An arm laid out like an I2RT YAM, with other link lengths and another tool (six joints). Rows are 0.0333 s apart.
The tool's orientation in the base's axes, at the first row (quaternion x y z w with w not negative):
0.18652, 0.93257, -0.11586, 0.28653
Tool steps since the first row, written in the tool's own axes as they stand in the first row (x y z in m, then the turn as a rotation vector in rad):
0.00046, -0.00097, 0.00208, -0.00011, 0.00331, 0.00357
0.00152, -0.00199, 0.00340, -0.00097, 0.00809, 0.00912
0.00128, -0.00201, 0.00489, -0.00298, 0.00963, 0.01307
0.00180, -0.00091, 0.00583, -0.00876, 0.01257, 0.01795
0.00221, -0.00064, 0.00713, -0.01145, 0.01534, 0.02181
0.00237, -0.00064, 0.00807, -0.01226, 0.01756, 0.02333
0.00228, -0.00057, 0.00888, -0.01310, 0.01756, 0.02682
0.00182, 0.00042, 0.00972, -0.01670, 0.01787, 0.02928
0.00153, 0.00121, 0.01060, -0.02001, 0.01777, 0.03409
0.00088, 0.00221, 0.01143, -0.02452, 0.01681, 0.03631
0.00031, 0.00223, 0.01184, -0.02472, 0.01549, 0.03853
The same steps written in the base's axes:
0.00027, -0.00142, -0.00184, 0.00321, 0.00181, -0.00319
-0.00032, -0.00247, -0.00341, 0.00857, 0.00409, -0.00770
0.00059, -0.00304, -0.00448, 0.01269, 0.00364, -0.00990
0.00111, -0.00220, -0.00566, 0.02074, 0.00309, -0.01083
0.00154, -0.00226, -0.00697, 0.02584, 0.00359, -0.01270
0.00188, -0.00252, -0.00783, 0.02813, 0.00488, -0.01371
0.00238, -0.00274, -0.00844, 0.03049, 0.00352, -0.01605
0.00355, -0.00225, -0.00896, 0.03458, 0.00199, -0.01599
0.00454, -0.00190, -0.00959, 0.03944, -0.00059, -0.01796
0.00586, -0.00145, -0.01000, 0.04359, -0.00344, -0.01705
0.00650, -0.00172, -0.01000, 0.04428, -0.00541, -0.01858

